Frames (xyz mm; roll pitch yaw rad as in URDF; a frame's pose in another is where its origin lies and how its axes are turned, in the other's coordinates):
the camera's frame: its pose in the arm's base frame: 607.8 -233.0 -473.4 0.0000 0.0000 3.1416
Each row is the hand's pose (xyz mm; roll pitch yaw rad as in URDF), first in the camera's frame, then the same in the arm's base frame.
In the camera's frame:
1: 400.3 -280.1 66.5 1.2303 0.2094 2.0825
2: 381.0 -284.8 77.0 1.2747 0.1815 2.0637
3: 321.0 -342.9 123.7 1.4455 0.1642 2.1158
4: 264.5 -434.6 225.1 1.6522 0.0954 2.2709
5: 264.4 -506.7 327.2 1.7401 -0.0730 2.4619
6: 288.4 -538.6 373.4 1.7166 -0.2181 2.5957
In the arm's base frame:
1: 207.5 47.1 -406.9 1.2303 0.2094 -1.0591
2: 226.8 51.8 -396.4 1.2747 0.1815 -1.0779
3: 286.8 109.9 -349.7 1.4455 0.1642 -1.0258
4: 343.3 201.6 -248.3 1.6522 0.0954 -0.8707
5: 343.4 273.7 -146.2 1.7401 -0.0730 -0.6797
6: 319.4 305.6 -100.0 1.7166 -0.2181 -0.5459

